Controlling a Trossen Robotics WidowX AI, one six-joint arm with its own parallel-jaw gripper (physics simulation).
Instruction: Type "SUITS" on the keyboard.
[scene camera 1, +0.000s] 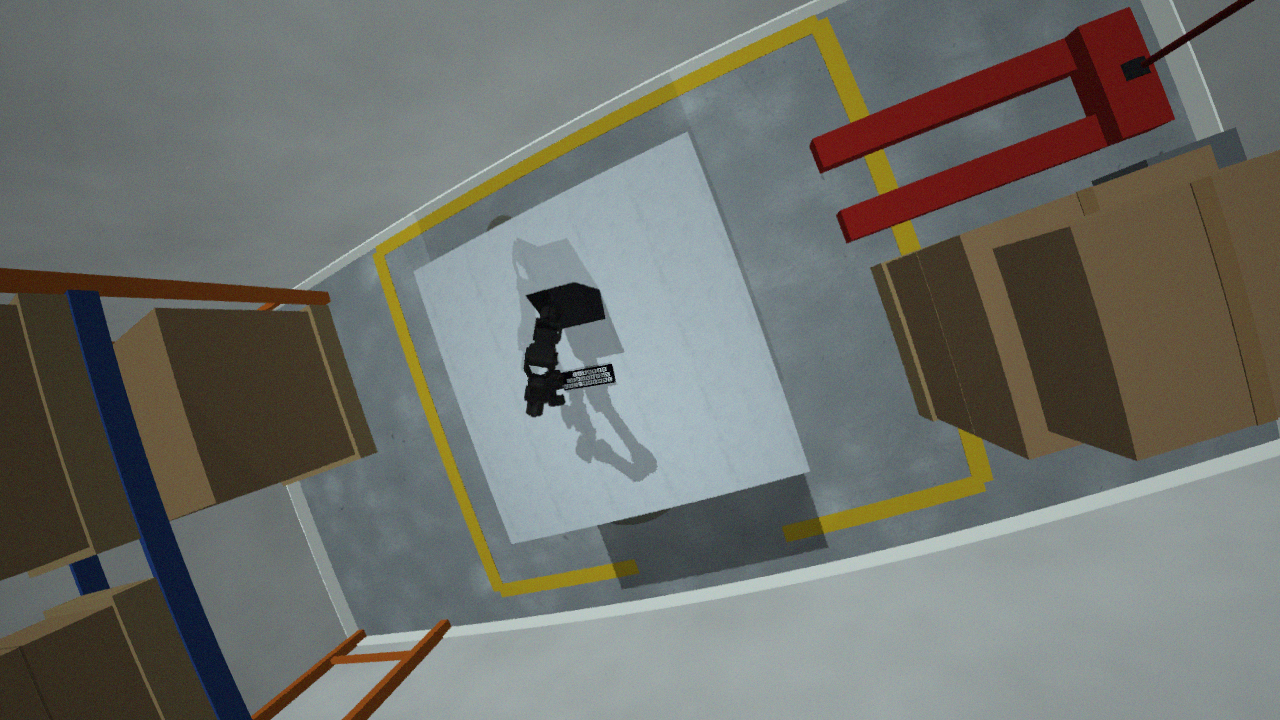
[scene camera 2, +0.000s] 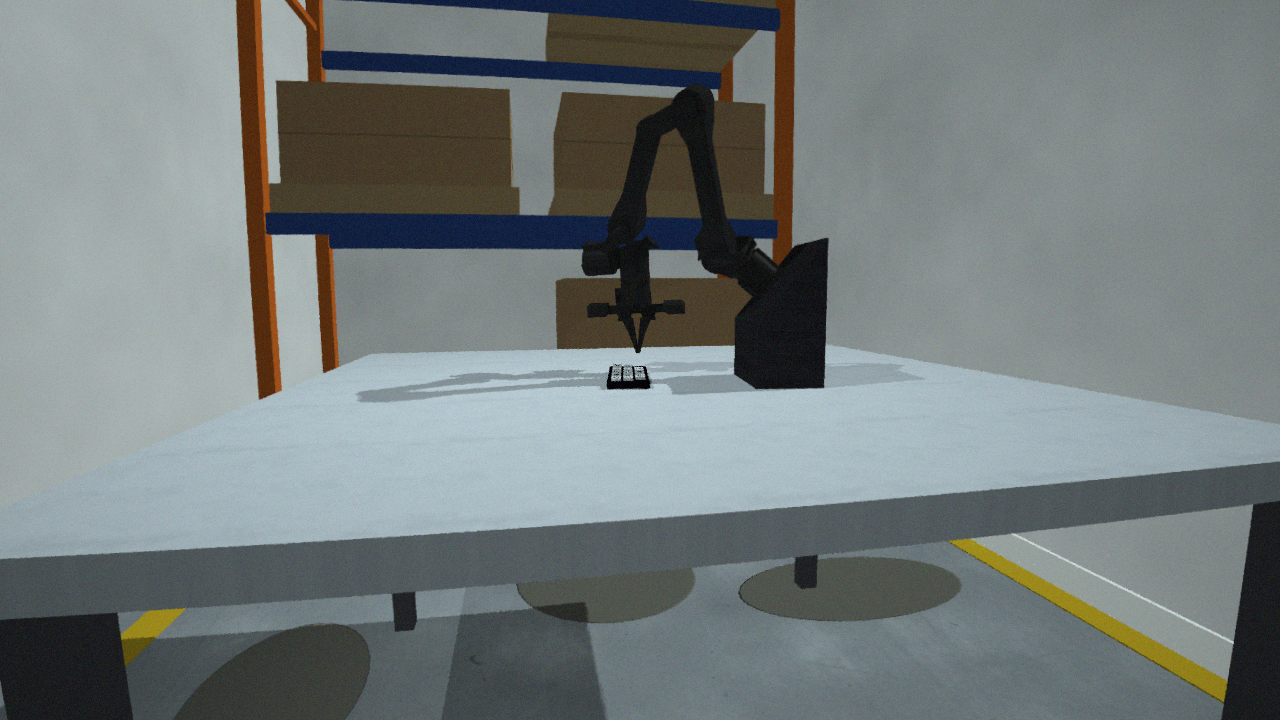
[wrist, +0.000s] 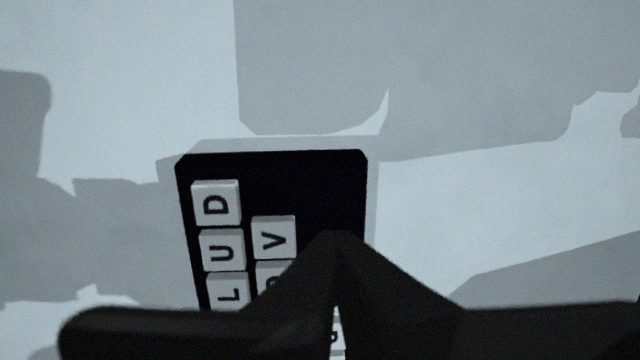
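Pixels of known places: gripper, fingertip midpoint: (scene camera 1: 562, 376) (scene camera 2: 638, 353) (wrist: 333, 243); arm's base at its link origin: (scene camera 1: 550, 310) (scene camera 2: 769, 282).
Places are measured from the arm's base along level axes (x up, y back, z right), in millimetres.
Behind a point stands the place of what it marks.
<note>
The black keyboard (scene camera 1: 588, 377) @(x -158, y -262, z 21 mm) (scene camera 2: 628, 383) @(x -165, y -280, z -76 mm) (wrist: 310, 185) @(x -163, y -229, z 121 mm) with white letter keys lies flat on the table. In the wrist view its D key (wrist: 216, 203) @(x -157, y -264, z 124 mm), U key (wrist: 222, 250) @(x -157, y -267, z 104 mm), L key (wrist: 228, 291) @(x -157, y -271, z 85 mm) and V key (wrist: 273, 237) @(x -157, y -247, z 106 mm) show. No S, I or T key can be read there; my fingers hide much of the keyboard. My gripper (scene camera 2: 637, 348) @(x -135, y -225, z 112 mm) (wrist: 333, 243) @(x -135, y -225, z 112 mm) is shut and empty, fingertips pointing down, a little above the keyboard and apart from it. In scene camera 1 the arm covers one end of the keyboard and the fingertips cannot be made out.
The white table (scene camera 1: 716, 358) @(x -175, y -363, z -461 mm) (scene camera 2: 537, 465) @(x -175, y -447, z -491 mm) bears the black arm base (scene camera 1: 572, 306) @(x -3, y -16, z -79 mm) (scene camera 2: 783, 331) @(x -80, y -32, z -130 mm). Shadows of the arm fall across the table. A rack (scene camera 1: 134, 429) (scene camera 2: 255, 179) with cardboard boxes, a red pallet jack (scene camera 1: 1127, 89) and a box stack (scene camera 1: 1181, 322) stand around the table.
</note>
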